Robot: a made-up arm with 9 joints. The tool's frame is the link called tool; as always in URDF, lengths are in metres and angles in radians.
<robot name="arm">
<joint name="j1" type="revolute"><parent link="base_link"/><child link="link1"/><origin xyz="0.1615 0.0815 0.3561" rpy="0 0 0"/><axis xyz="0.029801 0.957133 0.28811"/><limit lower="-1.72" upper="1.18" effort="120" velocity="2.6"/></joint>
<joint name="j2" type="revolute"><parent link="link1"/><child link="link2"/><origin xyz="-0.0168 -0.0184 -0.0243" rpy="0 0 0"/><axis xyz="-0.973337 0.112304 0.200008"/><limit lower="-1.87" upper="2.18" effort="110" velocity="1.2"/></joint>
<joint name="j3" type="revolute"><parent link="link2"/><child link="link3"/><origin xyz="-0.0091 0.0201 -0.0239" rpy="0 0 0"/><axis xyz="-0.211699 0.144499 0.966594"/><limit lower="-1.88" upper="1.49" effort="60" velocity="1.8"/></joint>
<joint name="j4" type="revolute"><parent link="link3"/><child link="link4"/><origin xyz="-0.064 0.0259 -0.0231" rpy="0 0 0"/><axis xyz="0.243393 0.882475 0.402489"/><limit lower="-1.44" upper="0.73" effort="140" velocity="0.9"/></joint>
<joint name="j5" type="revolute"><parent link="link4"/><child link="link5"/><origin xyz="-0.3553 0.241 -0.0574" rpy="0 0 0"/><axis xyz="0 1 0"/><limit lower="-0.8" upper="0.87" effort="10" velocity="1.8"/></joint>
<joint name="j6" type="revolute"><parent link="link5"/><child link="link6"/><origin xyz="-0.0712 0.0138 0.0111" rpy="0 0 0"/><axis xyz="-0.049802 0.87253 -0.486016"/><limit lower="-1.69" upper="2.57" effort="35" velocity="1.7"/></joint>
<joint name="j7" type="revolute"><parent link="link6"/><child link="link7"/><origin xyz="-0.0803 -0.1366 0.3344" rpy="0 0 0"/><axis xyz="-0.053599 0.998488 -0.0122"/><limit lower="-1.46" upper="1.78" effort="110" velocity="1.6"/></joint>
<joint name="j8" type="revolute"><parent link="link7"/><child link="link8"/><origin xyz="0.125 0.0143 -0.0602" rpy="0 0 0"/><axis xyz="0.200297 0.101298 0.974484"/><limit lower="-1.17" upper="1.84" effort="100" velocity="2.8"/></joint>
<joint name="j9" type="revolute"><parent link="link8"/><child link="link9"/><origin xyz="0.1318 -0.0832 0.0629" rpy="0 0 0"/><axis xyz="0 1 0"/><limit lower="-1.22" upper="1.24" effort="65" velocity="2.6"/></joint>
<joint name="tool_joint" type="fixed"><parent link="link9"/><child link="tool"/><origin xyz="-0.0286 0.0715 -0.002" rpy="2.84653 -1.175 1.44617"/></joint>
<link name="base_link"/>
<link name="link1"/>
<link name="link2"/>
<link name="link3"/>
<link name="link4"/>
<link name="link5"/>
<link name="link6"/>
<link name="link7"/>
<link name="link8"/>
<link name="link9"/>
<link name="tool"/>
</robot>
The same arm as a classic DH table. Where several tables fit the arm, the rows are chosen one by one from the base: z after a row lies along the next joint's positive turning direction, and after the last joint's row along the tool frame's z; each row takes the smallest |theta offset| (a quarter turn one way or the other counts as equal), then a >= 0, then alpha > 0; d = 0 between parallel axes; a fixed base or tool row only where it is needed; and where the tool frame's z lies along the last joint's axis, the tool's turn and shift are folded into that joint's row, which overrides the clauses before.
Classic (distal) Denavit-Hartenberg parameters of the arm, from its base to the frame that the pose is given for. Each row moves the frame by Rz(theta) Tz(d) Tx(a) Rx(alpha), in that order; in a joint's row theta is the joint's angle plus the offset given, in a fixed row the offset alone. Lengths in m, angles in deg.
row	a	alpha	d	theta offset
base (fixed)	0.1589	-73.26	0.3301	-1.78
j1	-0.0203	82.18	0.0634	-80.24
j2	-0.0221	-65.44	0.0299	-66.87
j3	-0.0726	-62.29	-0.0305	71.87
j4	-0.2743	-28.06	-0.4949	50.32
j5	-0.0720	-29.25	0.6987	-25.31
j6	-0.0896	28.38	-0.7067	-6.29
j7	0.1353	85.50	0.4896	11.54
j8	0.1164	-84.19	0.0556	-2.88
j9	-0.0209	-32.88	0.0097	-58.81
tool (fixed)	0.0000	0.00	-0.0361	-44.80
Joint limits (deg, base to tool): -98.55..67.61 -107.14..124.90 -107.72..85.37 -82.51..41.83 -45.84..49.85 -96.83..147.25 -83.65..101.99 -67.04..105.42 -69.90..71.05

